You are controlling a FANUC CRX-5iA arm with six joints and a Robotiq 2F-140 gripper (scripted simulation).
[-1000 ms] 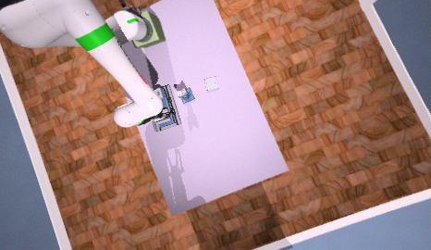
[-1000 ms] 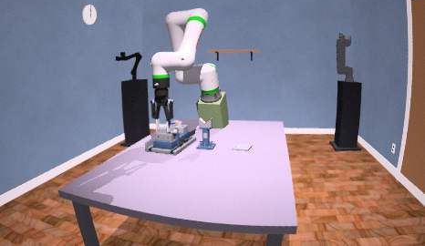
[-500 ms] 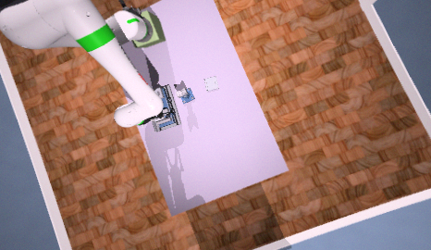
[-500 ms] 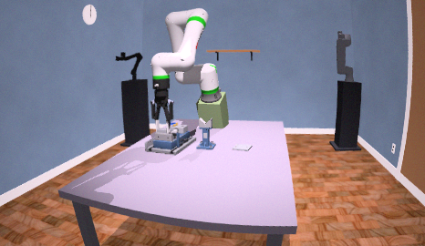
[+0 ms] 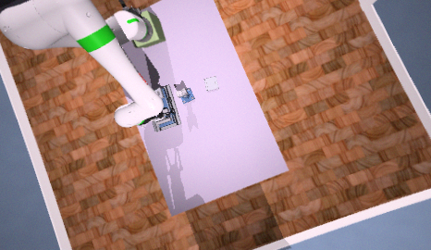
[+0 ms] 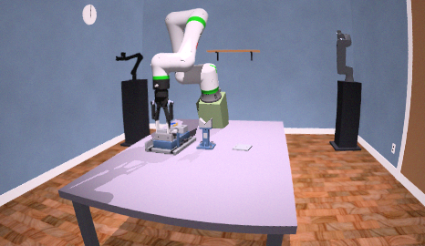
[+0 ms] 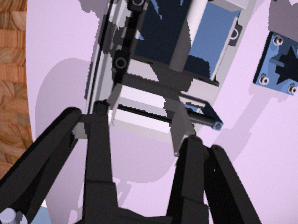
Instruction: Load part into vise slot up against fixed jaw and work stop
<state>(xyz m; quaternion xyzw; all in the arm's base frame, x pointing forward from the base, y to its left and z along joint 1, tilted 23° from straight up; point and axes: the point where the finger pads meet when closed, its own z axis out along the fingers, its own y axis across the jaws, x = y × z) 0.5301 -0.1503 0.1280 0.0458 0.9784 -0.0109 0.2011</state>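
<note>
Right now the part is 2 cm below my hand. From my hand the other things lie so: air cylinder rod (8 cm behind, 3 cm to the left, 5 cm below).
</note>
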